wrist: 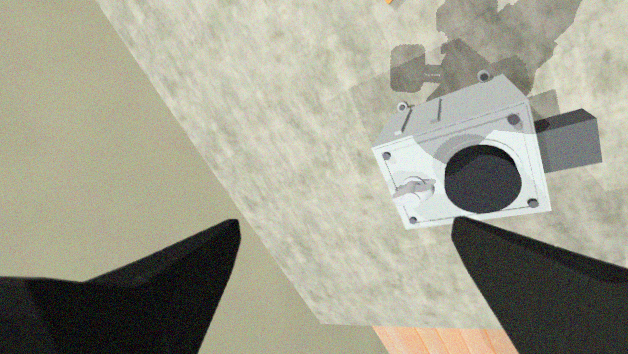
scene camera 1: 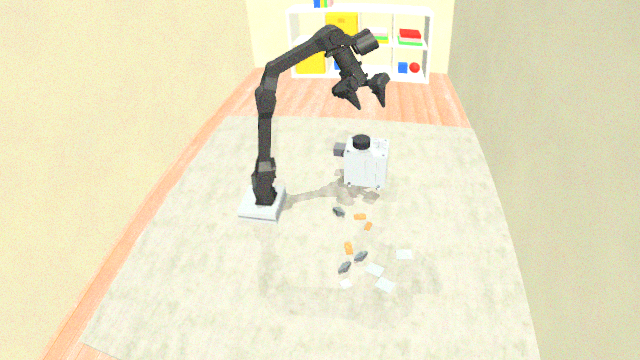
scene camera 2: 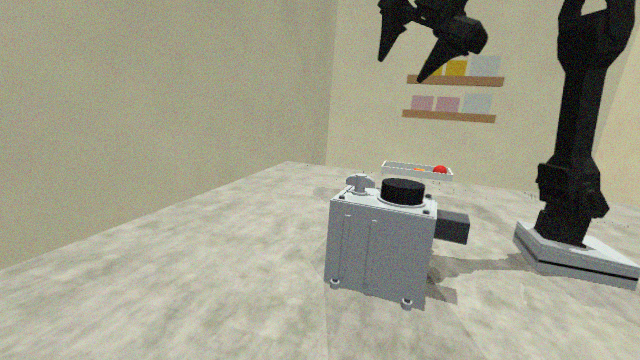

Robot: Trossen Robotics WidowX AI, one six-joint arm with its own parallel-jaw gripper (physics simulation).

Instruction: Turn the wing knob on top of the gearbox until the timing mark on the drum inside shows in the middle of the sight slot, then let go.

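Seen in the pictures: gripper, between the fingertips: (wrist: 345, 228) (scene camera 1: 372, 108) (scene camera 2: 397, 71); arm's base, origin of its link: (scene camera 1: 266, 198) (scene camera 2: 557, 237).
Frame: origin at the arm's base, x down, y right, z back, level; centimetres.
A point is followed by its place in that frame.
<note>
The white gearbox (scene camera 1: 366, 167) @[x -4.3, y -16.4, z -31.6 cm] (scene camera 2: 380, 250) @[x -2.6, y -28.8, z -30.5 cm] (wrist: 462, 112) @[x -6.5, y -16.9, z -28.7 cm] stands upright on the table. The grey wing knob (scene camera 2: 360, 183) @[x -10.8, y -23.6, z -35.4 cm] (wrist: 415, 188) @[x -10.9, y -22.0, z -35.0 cm] is on its top, beside a large black round cap (scene camera 1: 361, 142) @[x -11.7, y -20.6, z -29.2 cm] (scene camera 2: 402, 191) @[x -11.1, y -26.1, z -28.7 cm] (wrist: 483, 179) @[x -11.6, y -22.3, z -28.6 cm]. In the wrist view the wing lies roughly left to right, slightly tilted. My gripper (scene camera 1: 372, 107) @[x -29.0, y -13.5, z -33.0 cm] (scene camera 2: 399, 71) @[x -29.0, y -13.5, z -33.0 cm] (wrist: 345, 228) @[x -29.0, y -13.5, z -33.0 cm] is open and empty, high above the gearbox and apart from the knob. The sight slot and the timing mark cannot be made out in these views.
A dark grey block (scene camera 1: 339, 149) @[x -7.6, y -21.1, z -21.4 cm] (scene camera 2: 452, 227) @[x -6.8, y -25.3, z -21.3 cm] (wrist: 570, 142) @[x -7.8, y -22.6, z -21.1 cm] sticks out from the gearbox's side. Orange pieces (scene camera 1: 360, 216) @[x 4.2, y -1.1, z -31.7 cm], dark grey pieces (scene camera 1: 339, 212) @[x 2.8, y -0.6, z -24.8 cm] and pale flat squares (scene camera 1: 404, 254) @[x 4.6, y 12.4, z -47.2 cm] lie on the table (scene camera 1: 200, 280) @[x 4.8, y 33.9, z 11.3 cm]. A white tray (scene camera 2: 417, 173) with a red ball (scene camera 2: 440, 170) stands farther back.
</note>
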